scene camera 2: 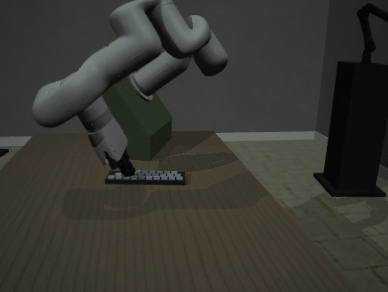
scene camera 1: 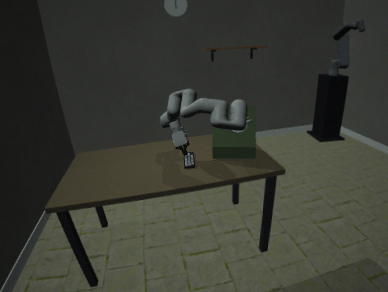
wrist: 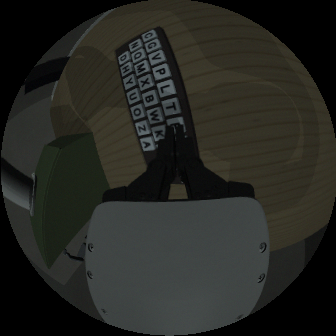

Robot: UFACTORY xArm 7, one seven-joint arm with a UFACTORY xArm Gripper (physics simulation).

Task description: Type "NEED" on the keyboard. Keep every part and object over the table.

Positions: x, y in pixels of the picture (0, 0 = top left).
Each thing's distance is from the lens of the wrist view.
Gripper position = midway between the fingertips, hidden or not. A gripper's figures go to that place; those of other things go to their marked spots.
my gripper (wrist: 175, 136): 0.12 m
dark keyboard (wrist: 153, 87): 0.14 m
